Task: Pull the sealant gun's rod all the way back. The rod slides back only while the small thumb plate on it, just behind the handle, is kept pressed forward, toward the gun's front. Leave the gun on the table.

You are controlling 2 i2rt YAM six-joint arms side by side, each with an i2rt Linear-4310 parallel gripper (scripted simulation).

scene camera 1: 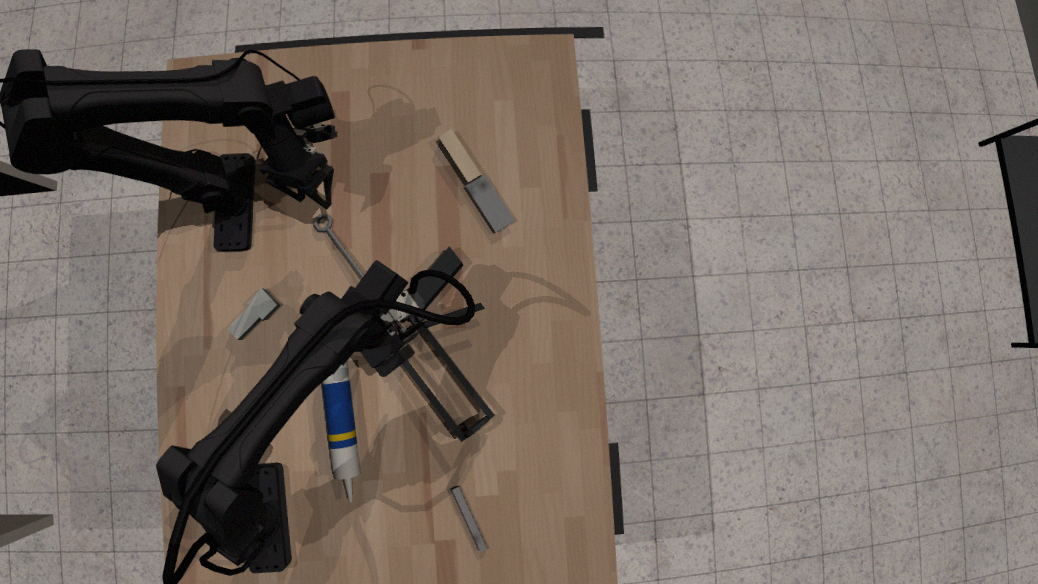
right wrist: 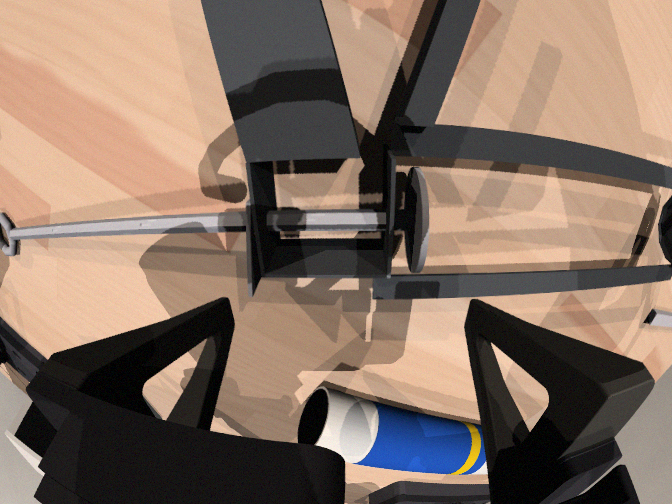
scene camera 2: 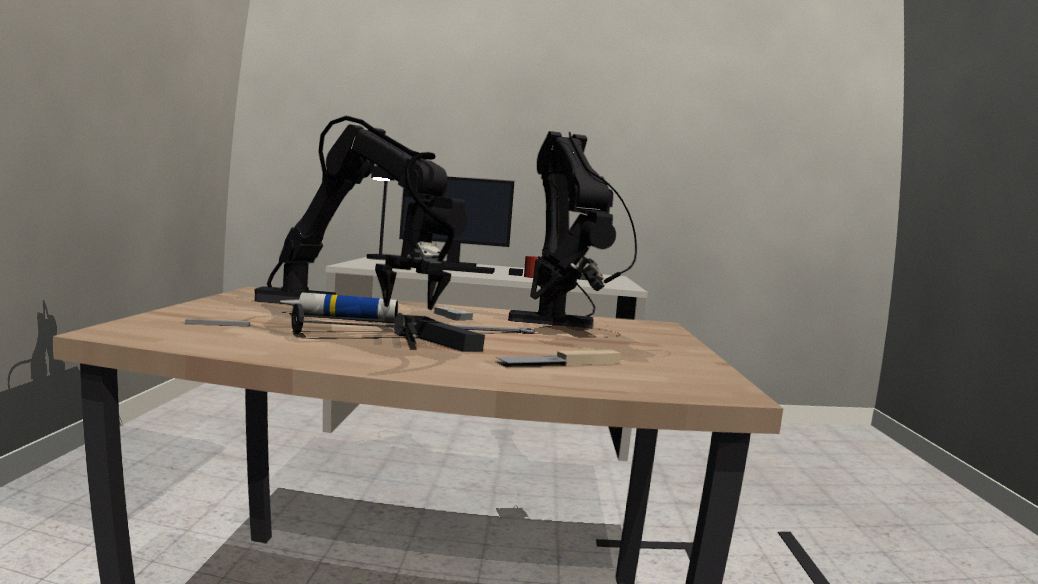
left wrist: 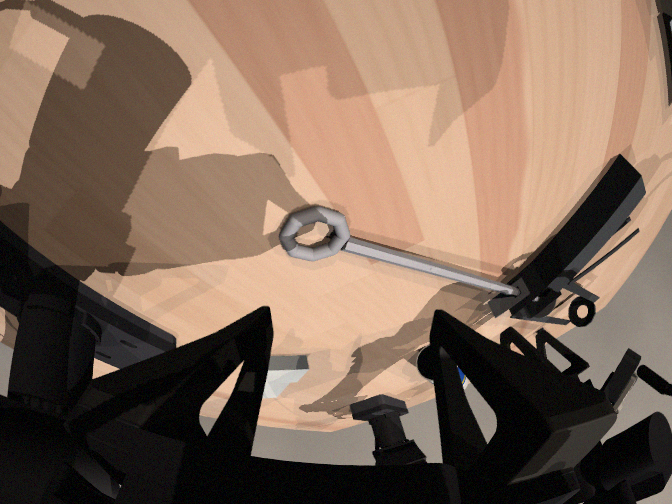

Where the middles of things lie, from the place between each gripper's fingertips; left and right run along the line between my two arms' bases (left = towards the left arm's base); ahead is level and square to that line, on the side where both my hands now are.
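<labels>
From my right hand (scene camera 2: 408,308): thumb plate (right wrist: 253,267), 40 mm to the left, 40 mm below; sealant gun (scene camera 2: 428,328), 40 mm ahead, 40 mm to the left, 40 mm below; scraper (scene camera 1: 480,188), 200 mm ahead, 290 mm to the left, 50 mm below.
From my left hand (scene camera 1: 315,203): thumb plate, 10 cm ahead, 22 cm to the right, 6 cm below; sealant gun, 14 cm ahead, 22 cm to the right, 6 cm below; scraper, 30 cm ahead, 2 cm to the left, 7 cm below.
</labels>
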